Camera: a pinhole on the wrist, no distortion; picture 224 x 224 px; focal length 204.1 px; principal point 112.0 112.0 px. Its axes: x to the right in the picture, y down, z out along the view. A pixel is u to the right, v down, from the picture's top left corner.
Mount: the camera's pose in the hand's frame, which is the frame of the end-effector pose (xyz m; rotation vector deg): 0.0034 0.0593 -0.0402 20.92 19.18 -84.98
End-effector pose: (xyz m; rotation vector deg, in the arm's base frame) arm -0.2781 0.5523 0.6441 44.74 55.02 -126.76
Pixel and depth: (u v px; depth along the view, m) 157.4 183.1 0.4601
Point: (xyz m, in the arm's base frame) -0.6374 0.3701 0.8114
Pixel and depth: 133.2 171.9 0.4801
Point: -0.6071 0.3244 0.8342
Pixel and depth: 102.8 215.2 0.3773
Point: -0.5439 0.2991 0.7206
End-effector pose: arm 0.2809 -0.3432 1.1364 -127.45 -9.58 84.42
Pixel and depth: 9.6 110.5 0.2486
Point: 0.0553 -0.3279 1.0394
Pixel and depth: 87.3 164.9 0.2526
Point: 0.1297 -0.2402 1.0258
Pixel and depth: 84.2 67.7 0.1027
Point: 0.2169 -0.3554 1.1237
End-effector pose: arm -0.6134 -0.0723 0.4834 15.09 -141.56 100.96
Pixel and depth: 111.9 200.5 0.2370
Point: -0.7045 -0.2600 0.4796
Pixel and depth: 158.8 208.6 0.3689
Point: -0.7519 -0.3873 0.5859
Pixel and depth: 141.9 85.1 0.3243
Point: -0.5460 -0.3263 0.5189
